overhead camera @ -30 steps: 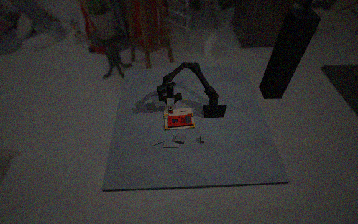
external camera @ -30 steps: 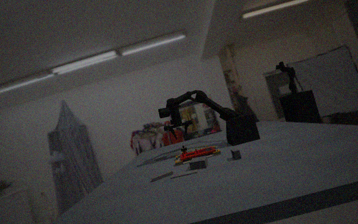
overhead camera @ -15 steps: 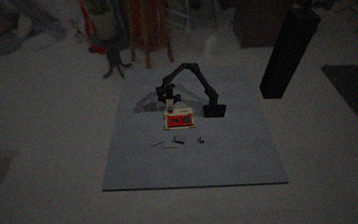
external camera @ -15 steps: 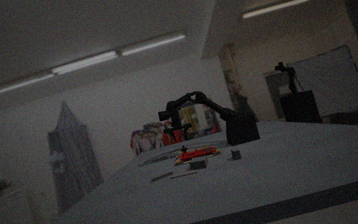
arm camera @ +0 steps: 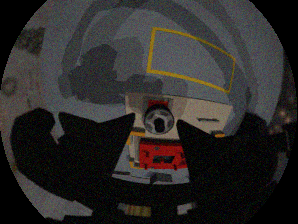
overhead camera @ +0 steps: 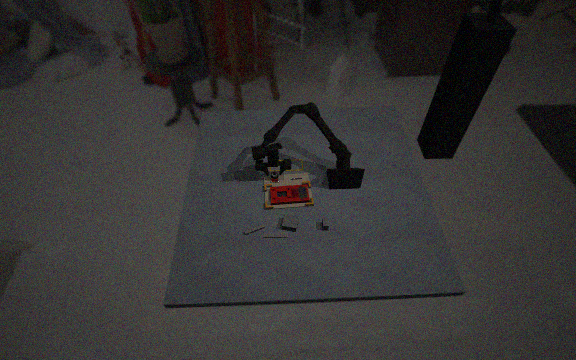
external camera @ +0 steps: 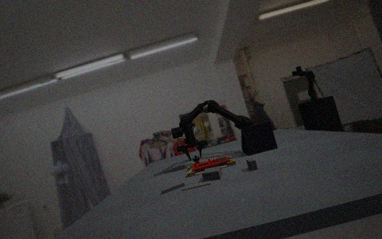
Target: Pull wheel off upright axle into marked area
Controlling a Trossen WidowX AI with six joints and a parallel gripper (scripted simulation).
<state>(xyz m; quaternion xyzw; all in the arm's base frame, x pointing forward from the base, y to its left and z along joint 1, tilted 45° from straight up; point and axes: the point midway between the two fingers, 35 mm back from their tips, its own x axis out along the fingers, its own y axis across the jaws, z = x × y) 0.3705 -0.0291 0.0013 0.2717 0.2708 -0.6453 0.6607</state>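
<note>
Now: the wheel right at my gripper tip.
</note>
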